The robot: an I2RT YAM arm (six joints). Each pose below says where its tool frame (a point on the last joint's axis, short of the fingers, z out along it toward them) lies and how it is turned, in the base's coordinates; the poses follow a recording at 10 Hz.
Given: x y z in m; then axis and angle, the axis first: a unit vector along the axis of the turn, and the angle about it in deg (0 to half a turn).
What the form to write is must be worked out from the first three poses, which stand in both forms.
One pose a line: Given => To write
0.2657 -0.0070 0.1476 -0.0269 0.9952 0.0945 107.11 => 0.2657 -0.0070 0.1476 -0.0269 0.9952 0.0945 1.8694
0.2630 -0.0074 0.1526 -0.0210 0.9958 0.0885 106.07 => 0.2630 -0.0074 0.1526 -0.0210 0.9959 0.0885 1.8513
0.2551 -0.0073 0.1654 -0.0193 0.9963 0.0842 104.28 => 0.2551 -0.0073 0.1654 -0.0193 0.9963 0.0842 1.8200
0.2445 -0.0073 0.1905 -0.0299 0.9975 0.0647 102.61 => 0.2445 -0.0073 0.1905 -0.0299 0.9975 0.0647 1.7909
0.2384 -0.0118 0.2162 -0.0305 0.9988 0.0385 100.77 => 0.2384 -0.0118 0.2162 -0.0305 0.9988 0.0385 1.7588
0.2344 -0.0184 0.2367 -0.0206 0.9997 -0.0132 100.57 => 0.2344 -0.0184 0.2367 -0.0206 0.9997 -0.0132 1.7553
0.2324 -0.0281 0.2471 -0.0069 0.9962 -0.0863 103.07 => 0.2324 -0.0281 0.2471 -0.0069 0.9962 -0.0863 1.7989
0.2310 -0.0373 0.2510 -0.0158 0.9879 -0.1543 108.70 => 0.2310 -0.0373 0.2510 -0.0158 0.9879 -0.1543 1.8972
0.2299 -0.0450 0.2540 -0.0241 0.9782 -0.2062 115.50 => 0.2299 -0.0450 0.2540 -0.0241 0.9782 -0.2062 2.0159
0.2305 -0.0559 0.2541 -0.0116 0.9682 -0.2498 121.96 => 0.2305 -0.0559 0.2541 -0.0116 0.9682 -0.2498 2.1286
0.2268 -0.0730 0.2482 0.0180 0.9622 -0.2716 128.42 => 0.2268 -0.0730 0.2482 0.0180 0.9622 -0.2716 2.2414
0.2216 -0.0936 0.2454 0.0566 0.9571 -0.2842 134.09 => 0.2216 -0.0936 0.2454 0.0566 0.9571 -0.2842 2.3403
